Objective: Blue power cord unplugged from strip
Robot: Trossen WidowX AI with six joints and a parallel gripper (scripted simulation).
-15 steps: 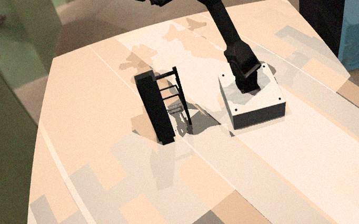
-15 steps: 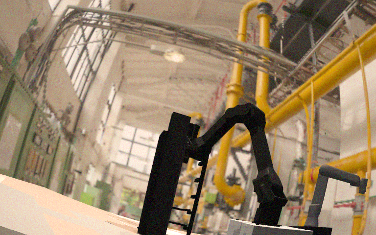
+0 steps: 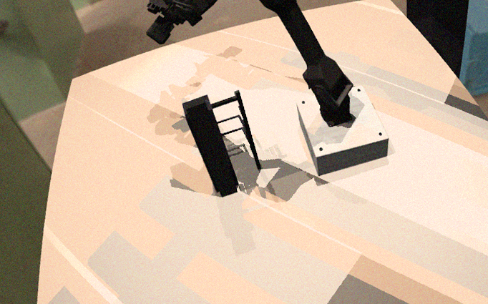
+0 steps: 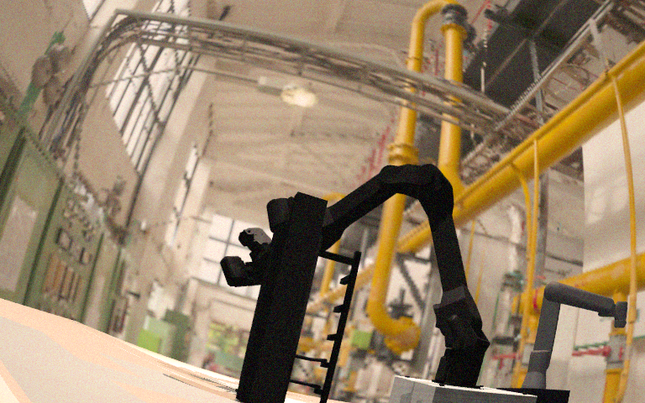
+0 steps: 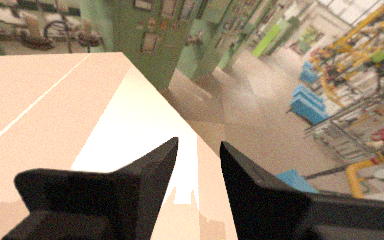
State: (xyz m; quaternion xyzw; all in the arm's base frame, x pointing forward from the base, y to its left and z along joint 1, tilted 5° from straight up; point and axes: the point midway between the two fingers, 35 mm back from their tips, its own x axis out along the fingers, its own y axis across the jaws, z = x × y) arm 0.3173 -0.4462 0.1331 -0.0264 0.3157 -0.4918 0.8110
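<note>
My gripper tip is 42 cm to the right of the blue plug, 10 cm above it and 2 cm past it.
</note>
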